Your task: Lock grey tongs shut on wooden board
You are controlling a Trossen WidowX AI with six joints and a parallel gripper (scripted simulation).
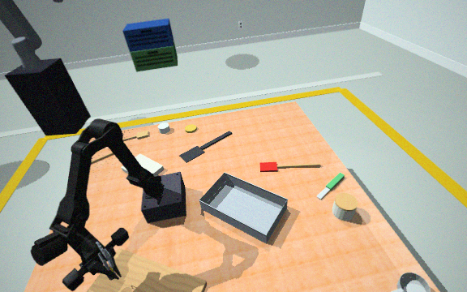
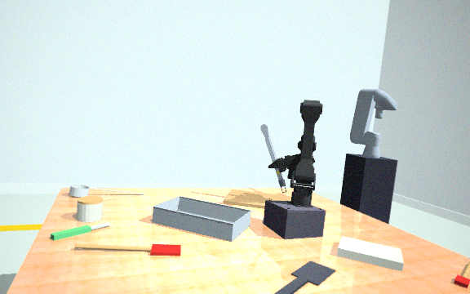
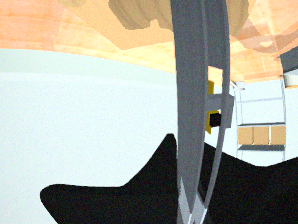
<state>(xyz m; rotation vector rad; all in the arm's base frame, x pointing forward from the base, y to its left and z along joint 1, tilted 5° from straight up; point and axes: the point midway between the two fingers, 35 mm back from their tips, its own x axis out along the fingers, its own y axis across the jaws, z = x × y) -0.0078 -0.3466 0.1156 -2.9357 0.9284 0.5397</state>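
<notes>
Now: the wooden board 160 mm below my gripper tip. Round my gripper tip: white block 600 mm to the left, 160 mm below, 160 mm behind; then black spatula 750 mm to the left, 170 mm below, 140 mm ahead; then roasting tin 340 mm ahead, 330 mm to the left, 140 mm below.
</notes>
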